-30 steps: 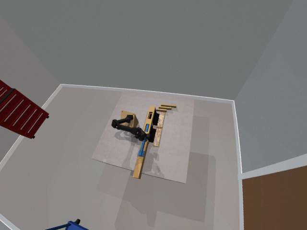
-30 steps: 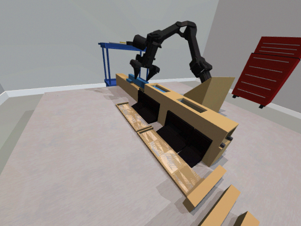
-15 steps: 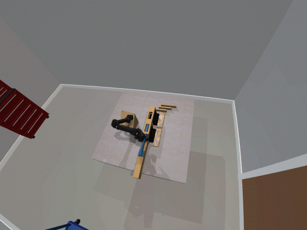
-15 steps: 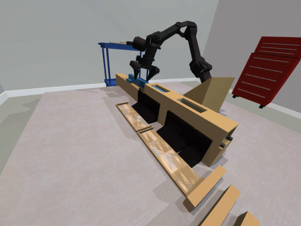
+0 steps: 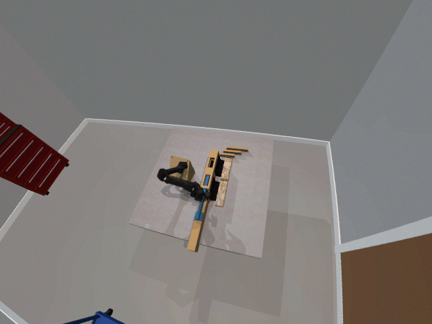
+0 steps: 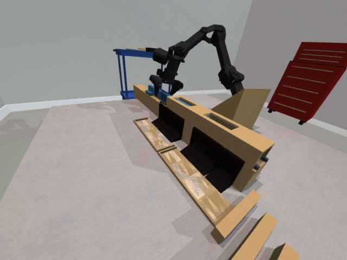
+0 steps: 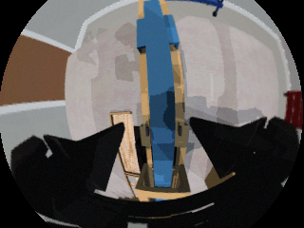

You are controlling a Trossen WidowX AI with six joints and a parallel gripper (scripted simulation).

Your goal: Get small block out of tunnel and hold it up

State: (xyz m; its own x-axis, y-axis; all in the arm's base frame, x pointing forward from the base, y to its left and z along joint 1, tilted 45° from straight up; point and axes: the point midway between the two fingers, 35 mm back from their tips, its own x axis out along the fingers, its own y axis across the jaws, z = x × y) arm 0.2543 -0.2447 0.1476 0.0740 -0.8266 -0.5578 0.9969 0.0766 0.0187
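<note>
My gripper tip is 20 mm short of the tan covered tunnel, 80 mm to the right of it and 50 mm above it.
</note>
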